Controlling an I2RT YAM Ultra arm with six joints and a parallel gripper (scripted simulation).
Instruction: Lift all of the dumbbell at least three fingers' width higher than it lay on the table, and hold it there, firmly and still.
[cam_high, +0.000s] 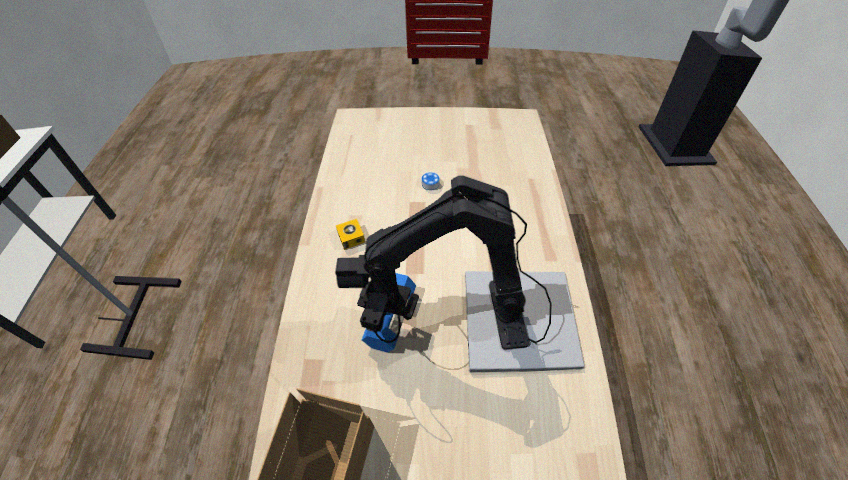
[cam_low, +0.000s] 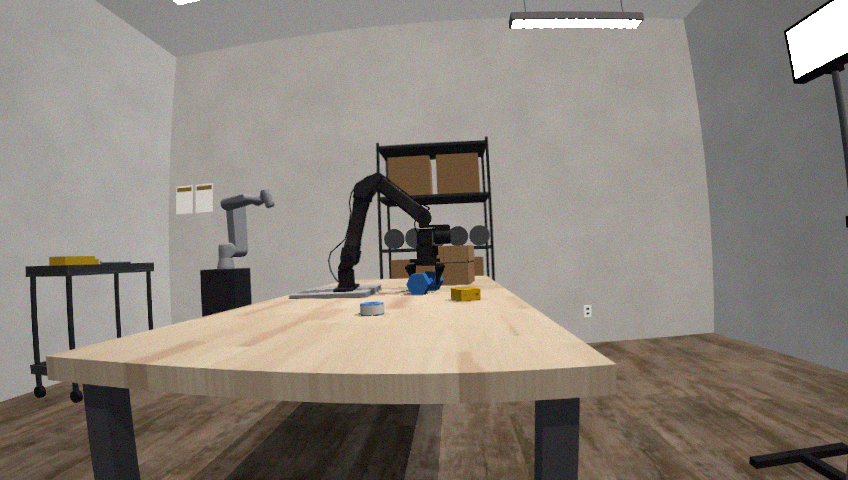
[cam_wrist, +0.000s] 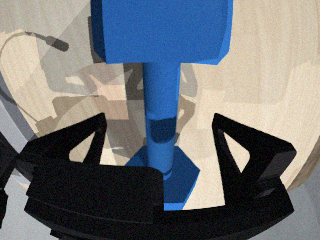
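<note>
Right now my hand is right at the blue dumbbell. From my hand the other things lie so: round puck: 490 mm to the right, 150 mm behind, 20 mm below.
</note>
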